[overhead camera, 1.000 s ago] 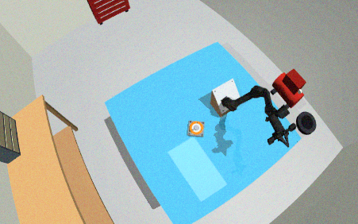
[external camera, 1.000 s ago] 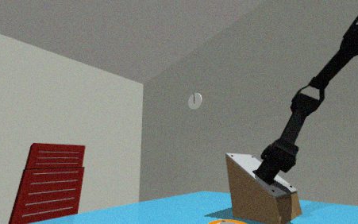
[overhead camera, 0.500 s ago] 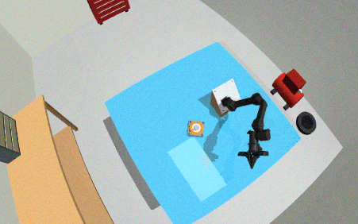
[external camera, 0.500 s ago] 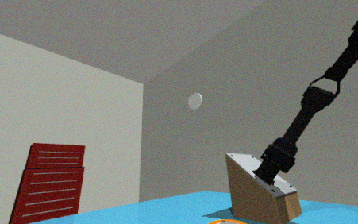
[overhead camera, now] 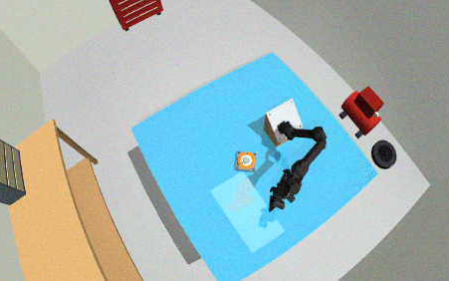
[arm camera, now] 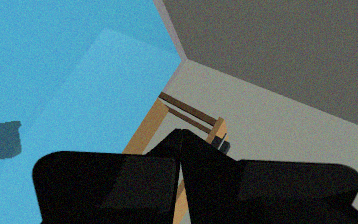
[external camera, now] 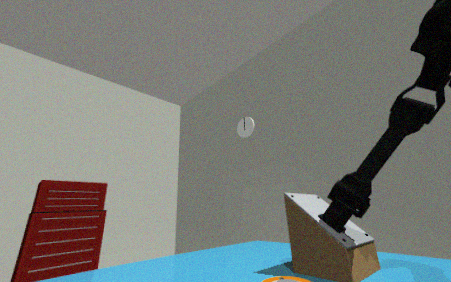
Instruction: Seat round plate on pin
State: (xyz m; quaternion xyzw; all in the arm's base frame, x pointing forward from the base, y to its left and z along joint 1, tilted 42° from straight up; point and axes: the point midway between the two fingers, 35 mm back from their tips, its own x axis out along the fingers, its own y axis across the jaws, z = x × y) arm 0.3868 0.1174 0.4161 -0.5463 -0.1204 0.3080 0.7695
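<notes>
The round plate lies 11 cm behind my gripper tip, 37 cm to the right of it and 28 cm below it.
</notes>
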